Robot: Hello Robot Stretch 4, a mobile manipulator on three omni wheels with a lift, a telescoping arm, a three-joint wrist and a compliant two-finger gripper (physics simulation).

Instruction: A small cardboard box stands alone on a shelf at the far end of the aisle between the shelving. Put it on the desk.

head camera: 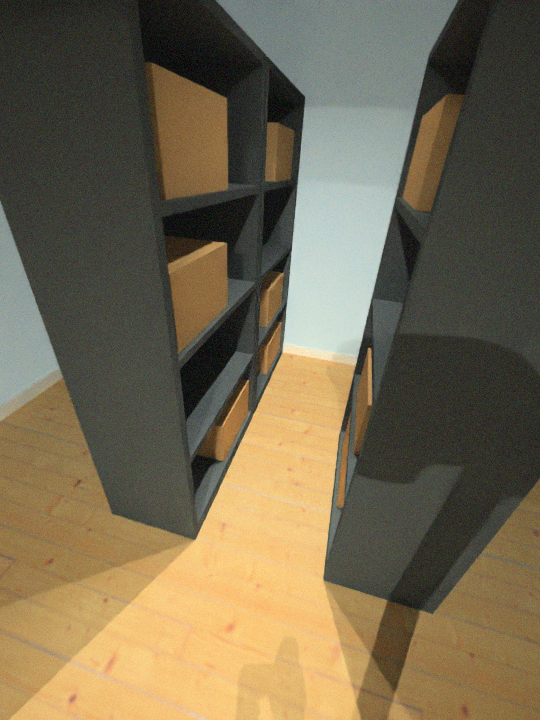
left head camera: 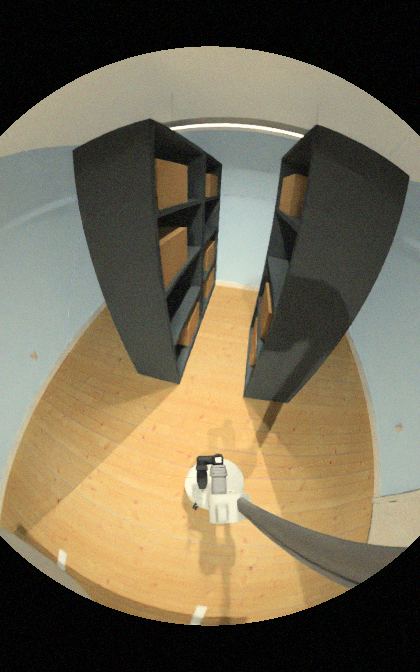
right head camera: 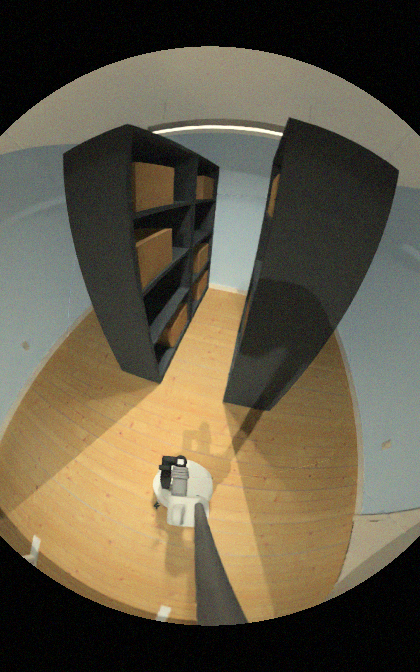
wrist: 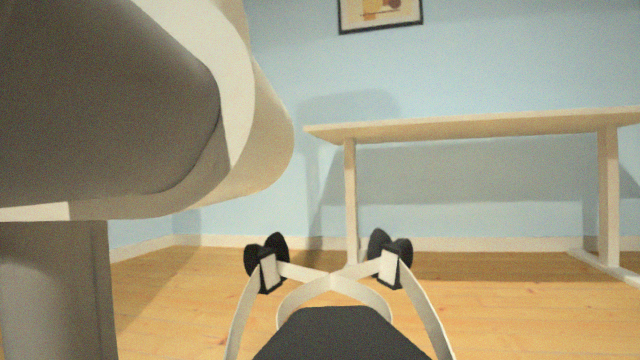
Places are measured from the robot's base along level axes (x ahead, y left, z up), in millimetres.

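Where they show: gripper, between the fingertips: [wrist: 327,250].
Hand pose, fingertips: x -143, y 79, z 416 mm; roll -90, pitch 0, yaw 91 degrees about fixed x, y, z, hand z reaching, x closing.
After its pixels a point has its place.
Two dark shelving units stand on both sides of an aisle, the left unit [head camera: 87,290] @[x 967, y 538, z 1175 mm] [left head camera: 115,250] [right head camera: 100,250] and the right unit [head camera: 476,279] @[x 744, y -410, z 1341 mm] [left head camera: 350,225] [right head camera: 330,225]. In the left unit's far column, an upper box [head camera: 280,152] @[x 2229, y 8, z 1562 mm] and two lower boxes [head camera: 271,298] @[x 2224, y 9, z 697 mm] [head camera: 270,347] @[x 2288, y -6, z 262 mm] show. I cannot tell whether any of these is the small box; much of the right unit's inside is hidden. The light wooden desk [wrist: 450,127] @[x -1355, y 627, z 667 mm] stands against the wall in the wrist view. My gripper [wrist: 327,250] @[x -143, y 79, z 416 mm] is open and empty, well away from shelves and desk.
Larger boxes [head camera: 191,139] @[x 1173, y 256, z 1560 mm] [head camera: 200,284] @[x 1172, y 257, z 1141 mm] stand in the left unit's near column. The right unit holds an upper box [head camera: 433,154] @[x 1141, y -412, z 1561 mm] and low ones [head camera: 363,404] @[x 1118, y -399, z 693 mm]. The aisle floor [head camera: 290,442] @[x 1569, y -173, z -27 mm] is narrow and ends at a blue wall [head camera: 342,232] @[x 2642, y -492, z 1091 mm].
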